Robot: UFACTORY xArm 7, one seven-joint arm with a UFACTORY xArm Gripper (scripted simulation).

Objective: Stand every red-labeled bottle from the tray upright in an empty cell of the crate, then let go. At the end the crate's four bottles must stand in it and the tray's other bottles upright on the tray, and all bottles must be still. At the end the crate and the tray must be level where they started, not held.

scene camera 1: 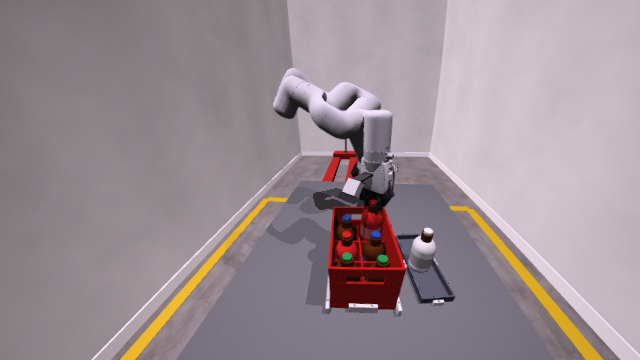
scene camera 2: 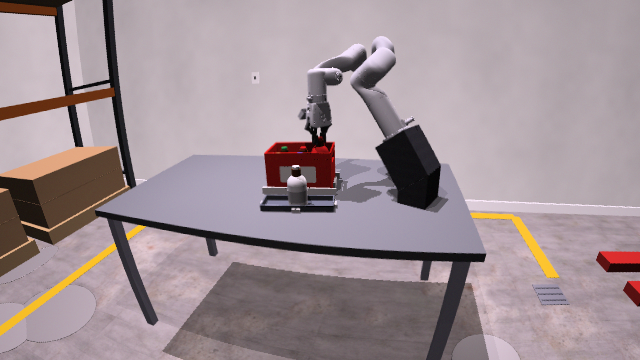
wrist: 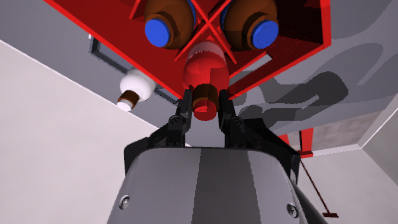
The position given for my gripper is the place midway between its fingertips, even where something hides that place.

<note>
In view: my gripper (scene camera 1: 372, 208), a red-labeled bottle (wrist: 205, 73), a white bottle (scene camera 1: 423, 248), a dark tray (scene camera 1: 432, 284) and a crate (scene camera 2: 318, 169).
The white bottle is seen too in the wrist view (wrist: 136, 86). The dark tray is seen too in scene camera 2 (scene camera 2: 276, 203) and in the wrist view (wrist: 97, 49). My gripper is seen too in scene camera 2 (scene camera 2: 319, 143) and in the wrist view (wrist: 205, 98).
</note>
